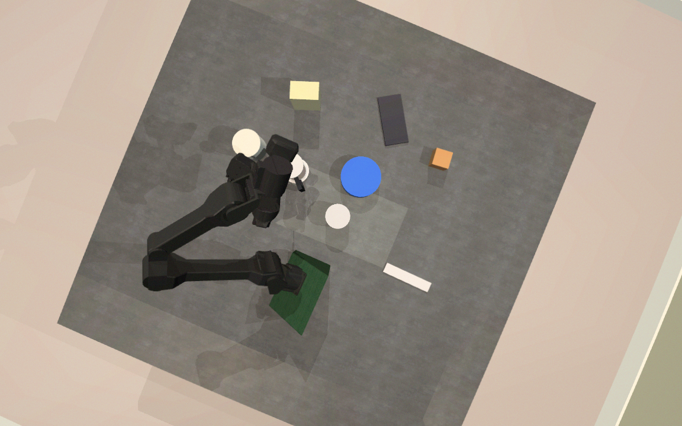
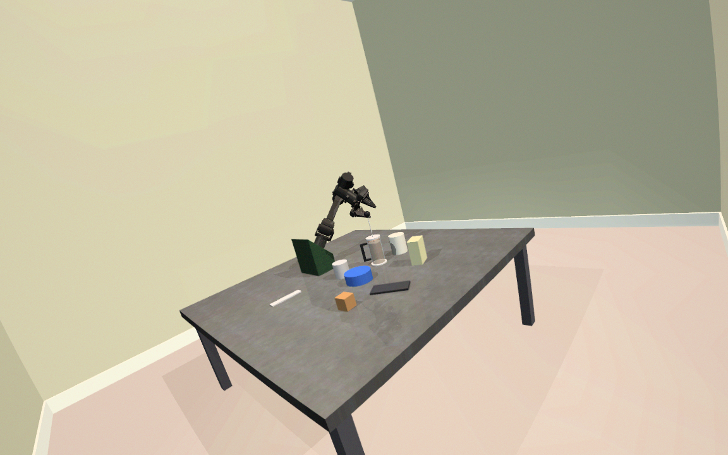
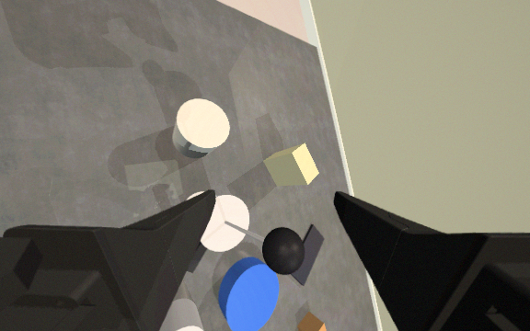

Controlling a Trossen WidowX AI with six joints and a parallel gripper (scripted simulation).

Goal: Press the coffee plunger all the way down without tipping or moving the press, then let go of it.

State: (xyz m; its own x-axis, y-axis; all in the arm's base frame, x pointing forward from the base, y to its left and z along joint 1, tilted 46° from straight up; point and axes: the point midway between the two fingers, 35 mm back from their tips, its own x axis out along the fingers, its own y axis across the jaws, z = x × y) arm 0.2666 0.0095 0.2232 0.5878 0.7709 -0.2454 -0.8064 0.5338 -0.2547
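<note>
Right now my gripper tip is 2 cm past the coffee press, 5 cm to the left of it and 12 cm above it. The rest, counted from my gripper tip: dark flat slab 26 cm ahead, 24 cm to the right, 24 cm below; pale yellow block 20 cm ahead, 2 cm to the left, 19 cm below.
</note>
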